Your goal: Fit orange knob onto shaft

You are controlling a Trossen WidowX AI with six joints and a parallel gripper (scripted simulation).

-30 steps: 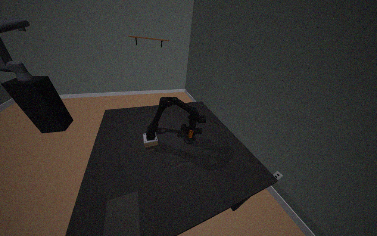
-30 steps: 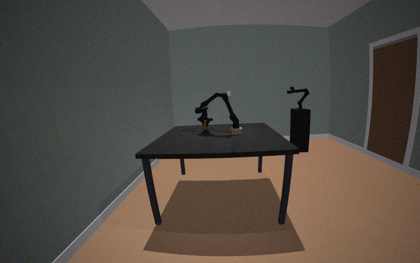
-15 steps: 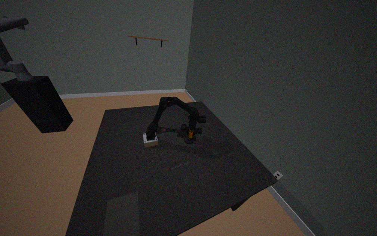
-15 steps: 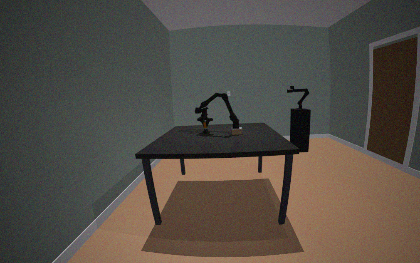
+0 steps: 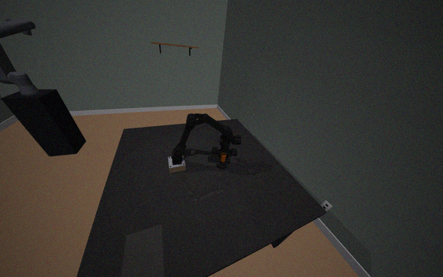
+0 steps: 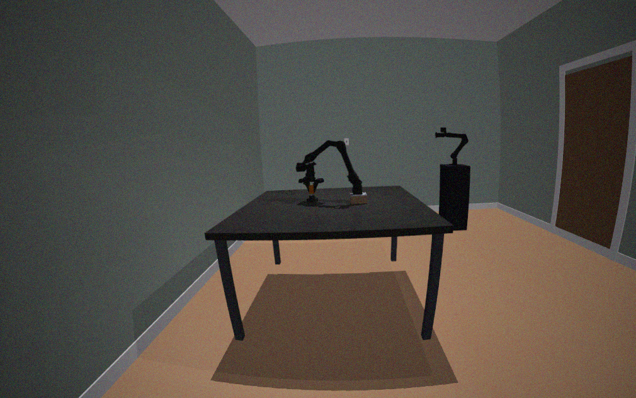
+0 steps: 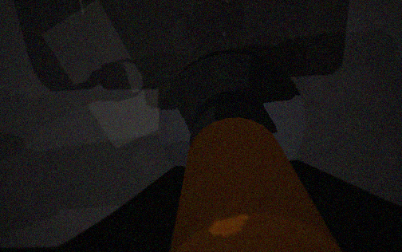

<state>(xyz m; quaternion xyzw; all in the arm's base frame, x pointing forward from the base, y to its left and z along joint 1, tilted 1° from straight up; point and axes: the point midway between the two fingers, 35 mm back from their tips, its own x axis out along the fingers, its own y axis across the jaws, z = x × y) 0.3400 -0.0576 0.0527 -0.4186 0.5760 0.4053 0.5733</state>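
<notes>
My gripper tip is 4 cm above the dark round pedestal. Round my gripper tip: orange knob (3 cm above).
</notes>
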